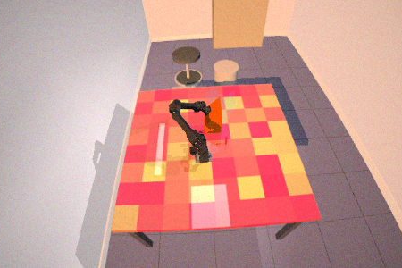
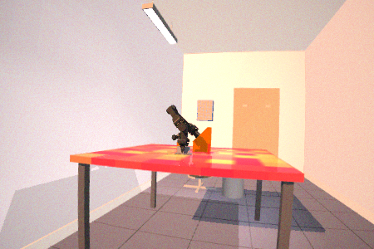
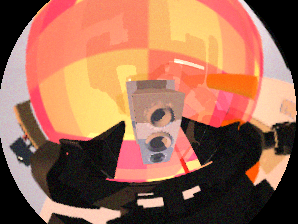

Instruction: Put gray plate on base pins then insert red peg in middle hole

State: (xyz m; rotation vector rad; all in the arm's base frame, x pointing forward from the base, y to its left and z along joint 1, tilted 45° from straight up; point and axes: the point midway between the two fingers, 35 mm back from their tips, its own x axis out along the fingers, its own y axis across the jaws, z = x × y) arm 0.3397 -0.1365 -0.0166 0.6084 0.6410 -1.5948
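My gripper tip is now 1 cm above the gray base. Also, from my gripper tip: gray plate 3 cm above; orange piece 12 cm behind, 6 cm to the right, 2 cm above; red peg 19 cm to the left, 10 cm behind, 2 cm above.
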